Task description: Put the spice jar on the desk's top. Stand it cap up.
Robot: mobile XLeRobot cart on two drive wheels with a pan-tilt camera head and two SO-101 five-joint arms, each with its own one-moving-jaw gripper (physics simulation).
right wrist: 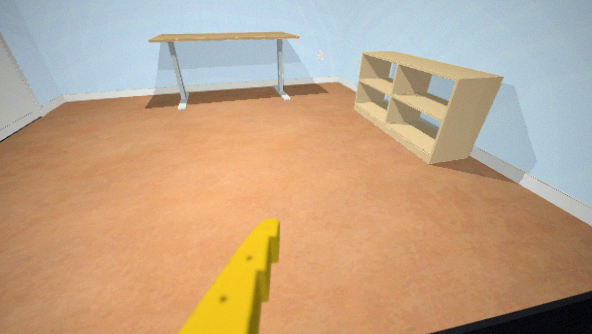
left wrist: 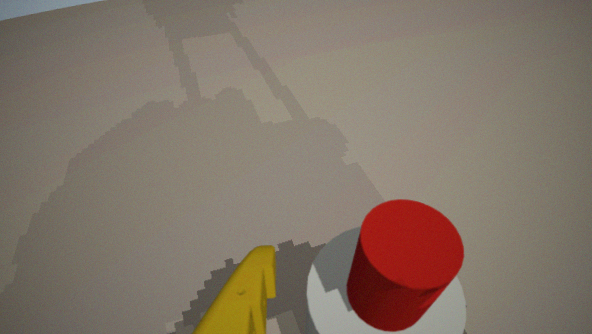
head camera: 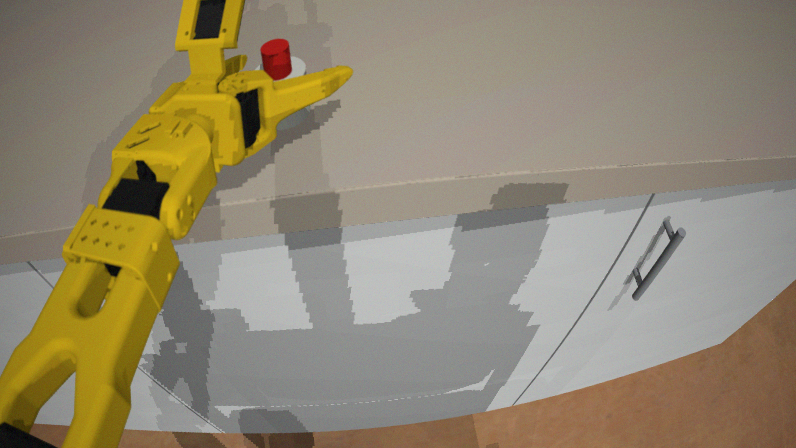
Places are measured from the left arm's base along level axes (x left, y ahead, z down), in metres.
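Pixels of known places: left end effector, tool point: (left wrist: 274, 264) (head camera: 245, 60); right end effector, tool point: (right wrist: 279, 235).
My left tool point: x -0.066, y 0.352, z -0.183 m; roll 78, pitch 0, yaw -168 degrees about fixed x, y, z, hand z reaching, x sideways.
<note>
For each thing: its middle in the pictures, then the offset to it from my left tool point. "spot": a spot on its surface instead. Level surfaces: height alone.
- spice jar, body centre: (left wrist: 380, 302) (head camera: 279, 80) dx -0.026, dy -0.010, dz +0.016 m
- beige counter top, its level: dz +0.047 m
- desk, its level: dz +0.237 m
- grey bar handle, surface spot: (head camera: 660, 264) spot: dx -0.383, dy -0.073, dz +0.204 m
- Brown floor, its level: dz +0.957 m
The spice jar (head camera: 276, 58) (left wrist: 406, 250), with a pale grey body and red cap, stands cap up on the beige counter top (head camera: 501, 100) (left wrist: 500, 125). My left gripper (head camera: 296, 64) (left wrist: 265, 260) is open. In the head view its long jaw crosses in front of the jar and hides part of the body; the other jaw's tip shows left of the cap. In the left wrist view one jaw shows, left of the jar and apart from it. My right gripper (right wrist: 272, 227) is open over the floor, one notched jaw in view. The desk (right wrist: 225, 37) stands far off in the right wrist view.
White cabinet fronts (head camera: 389, 367) with a grey bar handle (head camera: 660, 264) lie below the counter's front edge. A light wood shelf unit (right wrist: 467, 120) stands at the right wall in the right wrist view. Brown floor (right wrist: 200, 175) lies between my right gripper and the desk.
</note>
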